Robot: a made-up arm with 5 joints. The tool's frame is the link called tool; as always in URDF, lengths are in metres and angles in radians. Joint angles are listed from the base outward.
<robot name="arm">
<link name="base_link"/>
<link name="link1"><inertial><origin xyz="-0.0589 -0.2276 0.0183"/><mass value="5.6"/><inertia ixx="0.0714" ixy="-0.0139" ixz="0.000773" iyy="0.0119" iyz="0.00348" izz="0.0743"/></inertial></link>
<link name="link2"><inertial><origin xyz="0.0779 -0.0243 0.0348"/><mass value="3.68"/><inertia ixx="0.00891" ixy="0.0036" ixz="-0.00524" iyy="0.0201" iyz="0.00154" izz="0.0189"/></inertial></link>
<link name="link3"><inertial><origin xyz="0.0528 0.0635 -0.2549"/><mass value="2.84"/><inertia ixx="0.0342" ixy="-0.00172" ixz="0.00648" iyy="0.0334" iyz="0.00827" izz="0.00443"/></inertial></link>
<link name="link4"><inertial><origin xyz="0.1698 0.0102 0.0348"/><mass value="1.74"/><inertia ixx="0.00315" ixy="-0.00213" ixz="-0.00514" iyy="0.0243" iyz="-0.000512" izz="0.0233"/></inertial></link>
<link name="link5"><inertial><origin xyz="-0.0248 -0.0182 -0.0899"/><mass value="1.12"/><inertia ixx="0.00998" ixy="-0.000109" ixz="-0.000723" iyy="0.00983" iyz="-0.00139" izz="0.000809"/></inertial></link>
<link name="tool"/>
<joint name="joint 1" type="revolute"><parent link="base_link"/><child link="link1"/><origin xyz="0 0 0.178" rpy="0 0 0"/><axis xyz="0 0 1"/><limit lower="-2.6" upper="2.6"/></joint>
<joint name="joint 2" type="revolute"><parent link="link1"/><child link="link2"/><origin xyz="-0.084 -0.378 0.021" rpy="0 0 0"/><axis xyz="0 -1 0"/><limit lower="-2.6" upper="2.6"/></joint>
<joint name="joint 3" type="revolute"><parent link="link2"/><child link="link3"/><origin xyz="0.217 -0.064 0.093" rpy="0 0 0"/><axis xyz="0 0 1"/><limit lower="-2.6" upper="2.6"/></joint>
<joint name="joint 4" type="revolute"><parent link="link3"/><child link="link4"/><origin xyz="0.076 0.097 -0.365" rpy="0 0 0"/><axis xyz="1 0 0"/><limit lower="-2.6" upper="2.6"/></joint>
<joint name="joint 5" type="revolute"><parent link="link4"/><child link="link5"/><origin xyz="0.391 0.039 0.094" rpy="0 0 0"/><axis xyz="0 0 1"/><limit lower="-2.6" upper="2.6"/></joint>
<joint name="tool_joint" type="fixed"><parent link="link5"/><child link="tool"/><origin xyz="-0.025 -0.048 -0.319" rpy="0 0 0"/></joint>
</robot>
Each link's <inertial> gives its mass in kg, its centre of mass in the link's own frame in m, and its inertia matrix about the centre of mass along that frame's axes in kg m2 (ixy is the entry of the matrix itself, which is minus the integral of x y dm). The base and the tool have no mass. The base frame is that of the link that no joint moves.
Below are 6 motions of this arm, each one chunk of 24 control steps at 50 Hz.
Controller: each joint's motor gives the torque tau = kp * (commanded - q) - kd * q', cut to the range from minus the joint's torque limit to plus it. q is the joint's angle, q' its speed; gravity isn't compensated. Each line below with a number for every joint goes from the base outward.
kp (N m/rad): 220 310 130 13 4
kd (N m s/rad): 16 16 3.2 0.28 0.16
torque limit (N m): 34 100 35 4.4 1.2
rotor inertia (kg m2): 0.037 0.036 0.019 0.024 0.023
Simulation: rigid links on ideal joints. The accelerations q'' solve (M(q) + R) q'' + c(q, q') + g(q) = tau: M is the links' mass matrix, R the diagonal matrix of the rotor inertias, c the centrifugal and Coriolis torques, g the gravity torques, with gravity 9.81 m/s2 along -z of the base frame. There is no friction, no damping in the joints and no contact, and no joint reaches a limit. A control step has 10 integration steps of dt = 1/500 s. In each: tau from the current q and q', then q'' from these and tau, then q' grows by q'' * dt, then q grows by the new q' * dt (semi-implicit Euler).
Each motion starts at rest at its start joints. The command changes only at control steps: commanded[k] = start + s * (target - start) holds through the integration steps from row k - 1 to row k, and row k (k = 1, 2, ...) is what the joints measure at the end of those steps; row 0 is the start. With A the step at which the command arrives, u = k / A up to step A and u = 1 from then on. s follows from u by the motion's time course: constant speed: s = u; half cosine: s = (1 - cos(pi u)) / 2; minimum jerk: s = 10 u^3 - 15 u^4 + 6 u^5; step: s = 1 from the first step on.
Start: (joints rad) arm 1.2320 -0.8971 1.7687 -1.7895 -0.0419
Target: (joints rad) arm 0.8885 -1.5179 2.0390 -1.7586 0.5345
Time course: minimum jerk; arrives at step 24
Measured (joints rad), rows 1 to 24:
1: 1.2323 -0.8976 1.7650 -1.7919 -0.0437
2: 1.2328 -0.8980 1.7563 -1.7981 -0.0485
3: 1.2331 -0.8984 1.7445 -1.8078 -0.0554
4: 1.2332 -0.8999 1.7311 -1.8207 -0.0635
5: 1.2330 -0.9038 1.7176 -1.8364 -0.0713
6: 1.2320 -0.9111 1.7059 -1.8541 -0.0774
7: 1.2299 -0.9230 1.6976 -1.8728 -0.0803
8: 1.2264 -0.9401 1.6943 -1.8914 -0.0788
9: 1.2208 -0.9628 1.6972 -1.9084 -0.0717
10: 1.2127 -0.9913 1.7070 -1.9224 -0.0581
11: 1.2017 -1.0254 1.7242 -1.9319 -0.0375
12: 1.1876 -1.0646 1.7486 -1.9358 -0.0098
13: 1.1700 -1.1080 1.7796 -1.9328 0.0249
14: 1.1489 -1.1546 1.8162 -1.9225 0.0664
15: 1.1247 -1.2031 1.8567 -1.9047 0.1141
16: 1.0976 -1.2523 1.8993 -1.8799 0.1672
17: 1.0682 -1.3007 1.9418 -1.8493 0.2247
18: 1.0375 -1.3468 1.9816 -1.8149 0.2854
19: 1.0064 -1.3891 2.0166 -1.7793 0.3476
20: 0.9757 -1.4264 2.0446 -1.7453 0.4095
21: 0.9465 -1.4574 2.0642 -1.7159 0.4688
22: 0.9196 -1.4816 2.0745 -1.6938 0.5234
23: 0.8956 -1.4987 2.0754 -1.6808 0.5711
24: 0.8749 -1.5092 2.0676 -1.6782 0.6102

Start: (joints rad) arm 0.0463 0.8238 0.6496 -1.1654 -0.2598
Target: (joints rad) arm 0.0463 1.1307 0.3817 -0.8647 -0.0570
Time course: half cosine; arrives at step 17
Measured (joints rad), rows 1 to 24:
1: 0.0459 0.8200 0.6509 -1.1657 -0.2593
2: 0.0450 0.8117 0.6552 -1.1675 -0.2595
3: 0.0440 0.8022 0.6622 -1.1711 -0.2625
4: 0.0434 0.7940 0.6709 -1.1753 -0.2694
5: 0.0434 0.7893 0.6794 -1.1779 -0.2804
6: 0.0439 0.7895 0.6854 -1.1761 -0.2947
7: 0.0452 0.7953 0.6866 -1.1675 -0.3110
8: 0.0470 0.8068 0.6811 -1.1506 -0.3274
9: 0.0495 0.8238 0.6674 -1.1249 -0.3421
10: 0.0525 0.8457 0.6450 -1.0918 -0.3531
11: 0.0559 0.8717 0.6144 -1.0534 -0.3587
12: 0.0597 0.9007 0.5771 -1.0126 -0.3575
13: 0.0635 0.9318 0.5353 -0.9724 -0.3483
14: 0.0672 0.9636 0.4918 -0.9351 -0.3303
15: 0.0701 0.9950 0.4497 -0.9022 -0.3033
16: 0.0718 1.0245 0.4121 -0.8747 -0.2674
17: 0.0717 1.0509 0.3816 -0.8528 -0.2237
18: 0.0693 1.0730 0.3602 -0.8364 -0.1742
19: 0.0646 1.0901 0.3490 -0.8255 -0.1215
20: 0.0579 1.1022 0.3475 -0.8201 -0.0692
21: 0.0499 1.1094 0.3544 -0.8199 -0.0210
22: 0.0413 1.1124 0.3679 -0.8248 0.0199
23: 0.0330 1.1117 0.3854 -0.8341 0.0505
24: 0.0256 1.1081 0.4047 -0.8471 0.0689

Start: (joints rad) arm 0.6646 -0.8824 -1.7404 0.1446 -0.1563
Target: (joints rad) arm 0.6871 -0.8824 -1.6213 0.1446 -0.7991
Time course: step
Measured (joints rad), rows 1 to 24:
1: 0.6646 -0.8878 -1.7251 0.1504 -0.1621
2: 0.6632 -0.8957 -1.6899 0.1592 -0.1808
3: 0.6605 -0.9014 -1.6448 0.1627 -0.2167
4: 0.6575 -0.9044 -1.5987 0.1559 -0.2739
5: 0.6555 -0.9051 -1.5581 0.1371 -0.3560
6: 0.6550 -0.9046 -1.5270 0.1075 -0.4620
7: 0.6566 -0.9034 -1.5074 0.0712 -0.5840
8: 0.6602 -0.9019 -1.4986 0.0337 -0.7127
9: 0.6653 -0.9003 -1.4991 0.0008 -0.8384
10: 0.6714 -0.8988 -1.5064 -0.0229 -0.9531
11: 0.6781 -0.8975 -1.5179 -0.0342 -1.0538
12: 0.6846 -0.8963 -1.5311 -0.0324 -1.1394
13: 0.6906 -0.8952 -1.5440 -0.0182 -1.2092
14: 0.6958 -0.8942 -1.5550 0.0060 -1.2628
15: 0.7001 -0.8933 -1.5631 0.0366 -1.3000
16: 0.7033 -0.8925 -1.5680 0.0694 -1.3208
17: 0.7056 -0.8918 -1.5700 0.1003 -1.3253
18: 0.7071 -0.8911 -1.5695 0.1258 -1.3138
19: 0.7079 -0.8907 -1.5672 0.1431 -1.2864
20: 0.7082 -0.8903 -1.5639 0.1509 -1.2433
21: 0.7080 -0.8902 -1.5602 0.1490 -1.1849
22: 0.7076 -0.8903 -1.5565 0.1386 -1.1142
23: 0.7069 -0.8906 -1.5534 0.1213 -1.0370
24: 0.7060 -0.8910 -1.5510 0.0998 -0.9590

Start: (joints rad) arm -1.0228 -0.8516 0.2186 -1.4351 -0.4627
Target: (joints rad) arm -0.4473 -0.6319 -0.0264 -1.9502 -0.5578
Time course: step
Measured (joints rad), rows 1 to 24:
1: -1.0224 -0.8438 0.2054 -1.4622 -0.4762
2: -1.0193 -0.8256 0.1709 -1.5370 -0.5086
3: -1.0111 -0.8020 0.1202 -1.6524 -0.5521
4: -0.9956 -0.7775 0.0587 -1.7902 -0.5994
5: -0.9714 -0.7555 -0.0078 -1.9324 -0.6456
6: -0.9381 -0.7375 -0.0734 -2.0648 -0.6883
7: -0.8963 -0.7243 -0.1326 -2.1771 -0.7263
8: -0.8468 -0.7152 -0.1804 -2.2637 -0.7593
9: -0.7905 -0.7096 -0.2128 -2.3260 -0.7876
10: -0.7301 -0.7051 -0.2278 -2.3653 -0.8107
11: -0.6695 -0.6986 -0.2253 -2.3805 -0.8273
12: -0.6114 -0.6887 -0.2080 -2.3682 -0.8352
13: -0.5571 -0.6753 -0.1804 -2.3239 -0.8323
14: -0.5071 -0.6596 -0.1474 -2.2470 -0.8173
15: -0.4619 -0.6433 -0.1127 -2.1465 -0.7908
16: -0.4216 -0.6281 -0.0793 -2.0339 -0.7545
17: -0.3860 -0.6155 -0.0494 -1.9217 -0.7107
18: -0.3548 -0.6068 -0.0246 -1.8218 -0.6626
19: -0.3279 -0.6021 -0.0057 -1.7441 -0.6134
20: -0.3056 -0.6010 0.0068 -1.6957 -0.5668
21: -0.2884 -0.6030 0.0131 -1.6795 -0.5257
22: -0.2769 -0.6071 0.0136 -1.6945 -0.4923
23: -0.2715 -0.6124 0.0093 -1.7360 -0.4679
24: -0.2727 -0.6181 0.0011 -1.7966 -0.4530

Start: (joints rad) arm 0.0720 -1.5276 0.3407 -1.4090 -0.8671
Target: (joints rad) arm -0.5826 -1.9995 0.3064 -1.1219 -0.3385
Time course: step
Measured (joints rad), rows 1 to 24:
1: 0.0723 -1.5473 0.3228 -1.3670 -0.8417
2: 0.0730 -1.5995 0.2804 -1.2651 -0.7732
3: 0.0712 -1.6704 0.2284 -1.1384 -0.6738
4: 0.0644 -1.7452 0.1792 -1.0212 -0.5602
5: 0.0517 -1.8146 0.1402 -0.9360 -0.4442
6: 0.0335 -1.8738 0.1149 -0.8935 -0.3341
7: 0.0102 -1.9207 0.1046 -0.8953 -0.2361
8: -0.0181 -1.9550 0.1086 -0.9359 -0.1554
9: -0.0514 -1.9775 0.1244 -1.0051 -0.0939
10: -0.0902 -1.9896 0.1484 -1.0900 -0.0522
11: -0.1350 -1.9933 0.1760 -1.1766 -0.0302
12: -0.1863 -1.9910 0.2024 -1.2522 -0.0271
13: -0.2442 -1.9852 0.2237 -1.3068 -0.0415
14: -0.3074 -1.9781 0.2380 -1.3344 -0.0695
15: -0.3729 -1.9719 0.2461 -1.3336 -0.1068
16: -0.4379 -1.9676 0.2498 -1.3071 -0.1499
17: -0.5002 -1.9655 0.2514 -1.2611 -0.1956
18: -0.5580 -1.9652 0.2531 -1.2037 -0.2418
19: -0.6105 -1.9661 0.2563 -1.1436 -0.2867
20: -0.6581 -1.9673 0.2611 -1.0887 -0.3286
21: -0.7007 -1.9683 0.2671 -1.0449 -0.3662
22: -0.7385 -1.9687 0.2740 -1.0157 -0.3983
23: -0.7717 -1.9685 0.2808 -1.0022 -0.4238
24: -0.8002 -1.9677 0.2870 -1.0034 -0.4421

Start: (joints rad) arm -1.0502 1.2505 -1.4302 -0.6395 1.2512
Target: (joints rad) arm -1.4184 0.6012 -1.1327 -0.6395 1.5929
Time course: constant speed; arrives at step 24
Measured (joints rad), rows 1 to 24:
1: -1.0527 1.2428 -1.4274 -0.6361 1.2511
2: -1.0583 1.2250 -1.4228 -0.6292 1.2515
3: -1.0659 1.2001 -1.4178 -0.6212 1.2531
4: -1.0746 1.1706 -1.4137 -0.6146 1.2565
5: -1.0840 1.1384 -1.4103 -0.6109 1.2622
6: -1.0938 1.1045 -1.4074 -0.6108 1.2704
7: -1.1039 1.0699 -1.4040 -0.6145 1.2810
8: -1.1145 1.0351 -1.3994 -0.6215 1.2940
9: -1.1256 1.0007 -1.3928 -0.6311 1.3089
10: -1.1373 0.9670 -1.3839 -0.6421 1.3255
11: -1.1496 0.9343 -1.3725 -0.6536 1.3434
12: -1.1626 0.9029 -1.3587 -0.6644 1.3622
13: -1.1762 0.8729 -1.3429 -0.6737 1.3815
14: -1.1904 0.8441 -1.3255 -0.6806 1.4010
15: -1.2051 0.8165 -1.3071 -0.6849 1.4206
16: -1.2203 0.7898 -1.2884 -0.6863 1.4399
17: -1.2357 0.7639 -1.2698 -0.6852 1.4589
18: -1.2515 0.7384 -1.2518 -0.6819 1.4774
19: -1.2675 0.7130 -1.2346 -0.6771 1.4955
20: -1.2836 0.6875 -1.2185 -0.6716 1.5130
21: -1.2999 0.6617 -1.2034 -0.6662 1.5300
22: -1.3163 0.6356 -1.1893 -0.6615 1.5465
23: -1.3329 0.6089 -1.1761 -0.6582 1.5625
24: -1.3495 0.5818 -1.1634 -0.6566 1.5782

